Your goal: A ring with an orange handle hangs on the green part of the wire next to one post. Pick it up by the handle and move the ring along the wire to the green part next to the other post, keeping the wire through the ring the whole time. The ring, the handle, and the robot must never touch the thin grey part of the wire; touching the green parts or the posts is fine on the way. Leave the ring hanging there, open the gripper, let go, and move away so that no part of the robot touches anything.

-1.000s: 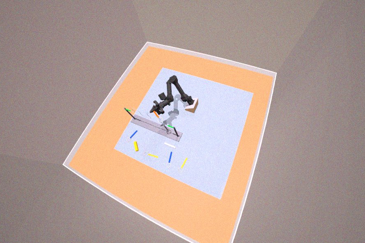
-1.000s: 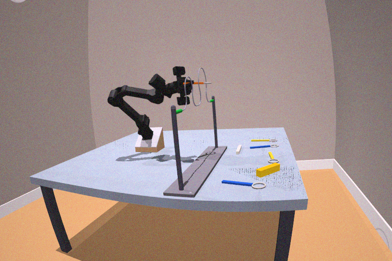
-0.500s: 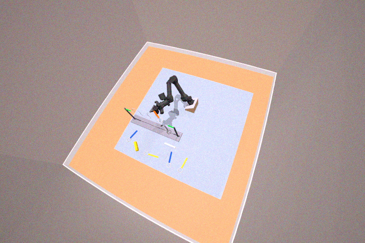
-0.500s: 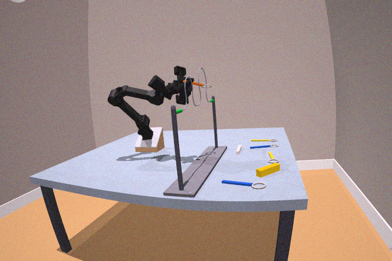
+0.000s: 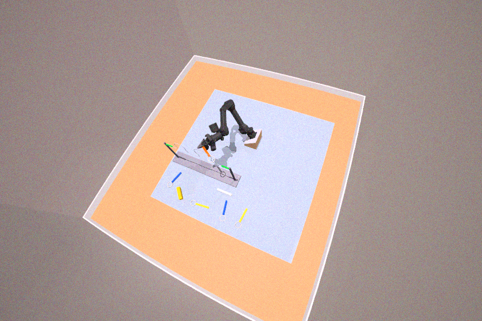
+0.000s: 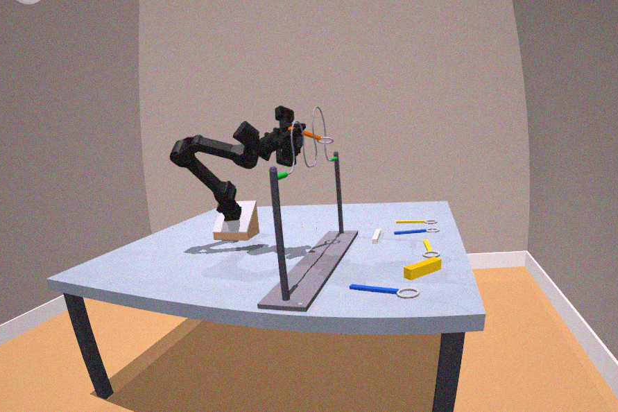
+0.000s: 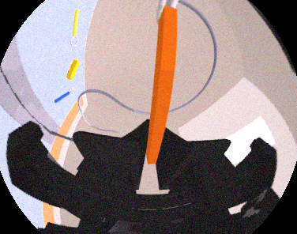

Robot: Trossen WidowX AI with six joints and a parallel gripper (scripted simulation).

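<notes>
Right now the ring with orange handle is 10 mm ahead of my gripper tip, 80 mm to the left of it and 40 mm below it. From my gripper tip the other things lie so: yellow block: 310 mm ahead, 160 mm to the right, 370 mm below; ring with blue handle: 230 mm ahead, 280 mm to the right, 380 mm below; white bar: 170 mm ahead, 210 mm to the left, 380 mm below.
</notes>
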